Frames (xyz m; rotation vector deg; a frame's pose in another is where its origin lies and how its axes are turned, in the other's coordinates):
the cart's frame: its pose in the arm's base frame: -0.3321 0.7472 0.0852 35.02 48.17 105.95
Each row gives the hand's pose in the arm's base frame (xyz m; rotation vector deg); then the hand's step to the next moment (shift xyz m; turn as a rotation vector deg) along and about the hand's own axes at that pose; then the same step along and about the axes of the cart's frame.
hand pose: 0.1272 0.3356 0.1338 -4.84 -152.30 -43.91
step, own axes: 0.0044 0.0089 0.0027 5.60 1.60 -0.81
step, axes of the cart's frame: 0.0097 0.0026 0.0024 2.64 5.16 -0.96
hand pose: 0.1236 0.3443 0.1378 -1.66 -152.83 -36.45
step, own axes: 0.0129 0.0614 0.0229 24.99 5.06 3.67
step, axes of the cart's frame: 0.0648 -0.0007 0.0161 13.86 19.06 -10.40
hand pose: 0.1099 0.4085 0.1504 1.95 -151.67 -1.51
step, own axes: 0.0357 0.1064 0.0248 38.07 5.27 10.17
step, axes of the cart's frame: 0.1147 -0.0060 -0.0044 19.60 27.77 -20.63
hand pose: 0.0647 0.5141 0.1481 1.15 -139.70 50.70
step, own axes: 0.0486 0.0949 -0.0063 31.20 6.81 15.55
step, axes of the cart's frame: 0.1002 -0.0139 -0.0343 15.20 21.00 -24.29
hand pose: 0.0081 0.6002 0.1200 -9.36 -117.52 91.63
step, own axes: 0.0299 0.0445 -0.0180 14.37 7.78 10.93
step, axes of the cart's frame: 0.0467 -0.0184 -0.0261 6.14 8.02 -16.87
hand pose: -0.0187 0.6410 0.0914 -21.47 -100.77 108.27
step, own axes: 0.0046 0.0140 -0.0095 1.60 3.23 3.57
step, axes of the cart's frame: 0.0093 -0.0131 -0.0071 -0.57 0.85 -4.97
